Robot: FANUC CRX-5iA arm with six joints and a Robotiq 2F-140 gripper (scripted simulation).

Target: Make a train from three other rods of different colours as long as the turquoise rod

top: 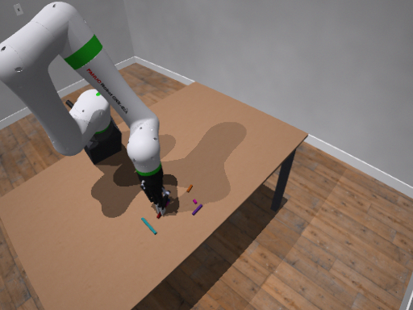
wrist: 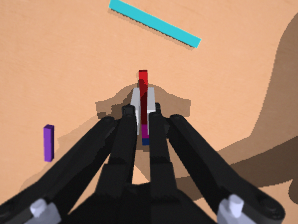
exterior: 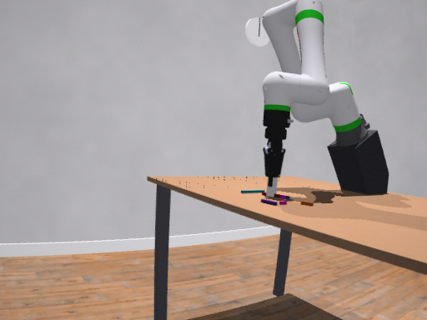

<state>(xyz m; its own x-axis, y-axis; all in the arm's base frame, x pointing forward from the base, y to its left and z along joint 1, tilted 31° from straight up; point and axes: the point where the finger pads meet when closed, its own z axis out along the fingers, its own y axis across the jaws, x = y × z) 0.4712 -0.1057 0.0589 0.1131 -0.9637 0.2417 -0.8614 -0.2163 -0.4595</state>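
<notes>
Now: the red rod 3 cm below my hand. Round my hand: purple rod (13 cm ahead, 8 cm to the left, 3 cm below); blue rod (1 cm behind, 6 cm to the left, 3 cm below); turquoise rod (1 cm behind, 9 cm to the right, 3 cm below).
</notes>
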